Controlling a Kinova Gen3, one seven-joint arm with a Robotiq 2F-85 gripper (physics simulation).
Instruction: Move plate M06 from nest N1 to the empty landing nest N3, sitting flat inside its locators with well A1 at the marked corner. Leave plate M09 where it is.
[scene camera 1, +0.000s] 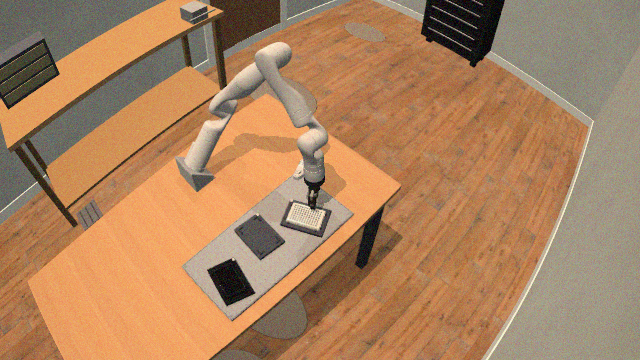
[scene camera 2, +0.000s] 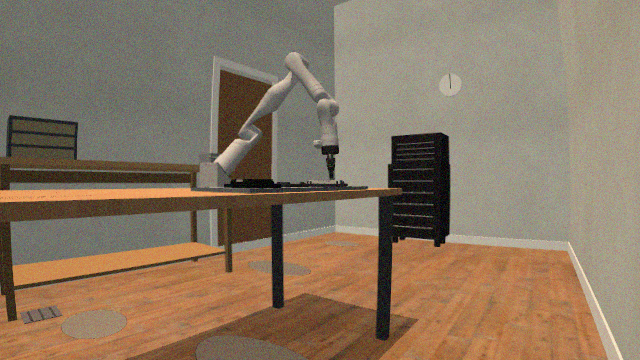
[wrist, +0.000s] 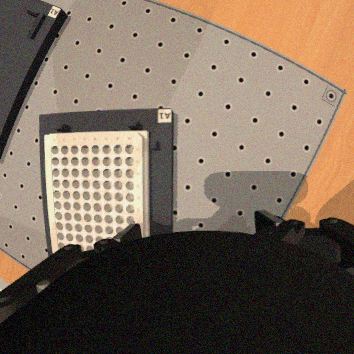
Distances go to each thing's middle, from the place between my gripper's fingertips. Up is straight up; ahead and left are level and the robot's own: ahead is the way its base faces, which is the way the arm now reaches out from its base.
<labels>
Right now the white well plate (scene camera 1: 301, 215) is 2 cm ahead of my hand, 8 cm to the right of it and 1 cm below it. Also, from my hand: black plate (scene camera 1: 231, 283) 3 cm behind, 47 cm to the right, 1 cm below.
</labels>
